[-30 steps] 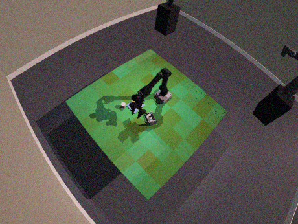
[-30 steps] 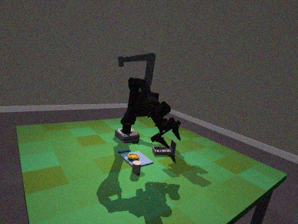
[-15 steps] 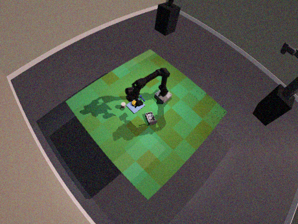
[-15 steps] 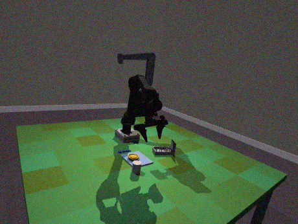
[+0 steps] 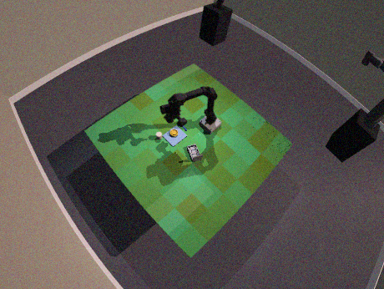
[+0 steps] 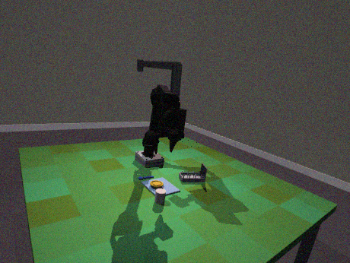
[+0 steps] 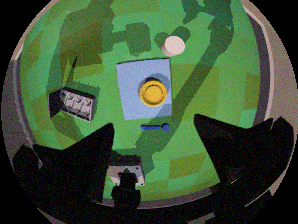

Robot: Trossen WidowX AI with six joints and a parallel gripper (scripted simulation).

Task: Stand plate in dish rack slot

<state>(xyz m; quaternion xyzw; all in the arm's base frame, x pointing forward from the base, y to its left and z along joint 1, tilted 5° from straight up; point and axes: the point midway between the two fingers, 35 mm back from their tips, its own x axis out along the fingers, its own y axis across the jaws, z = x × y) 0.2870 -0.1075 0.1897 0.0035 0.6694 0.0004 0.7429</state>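
My gripper tip is now 16 cm above the yellow plate, 1 cm to the left of it and 1 cm past it. Round my gripper tip: white cup: 16 cm below, 10 cm ahead, 6 cm to the right; then dish rack: 22 cm to the left, 16 cm below, 1 cm behind; then light blue mat: 18 cm below, 1 cm to the left.
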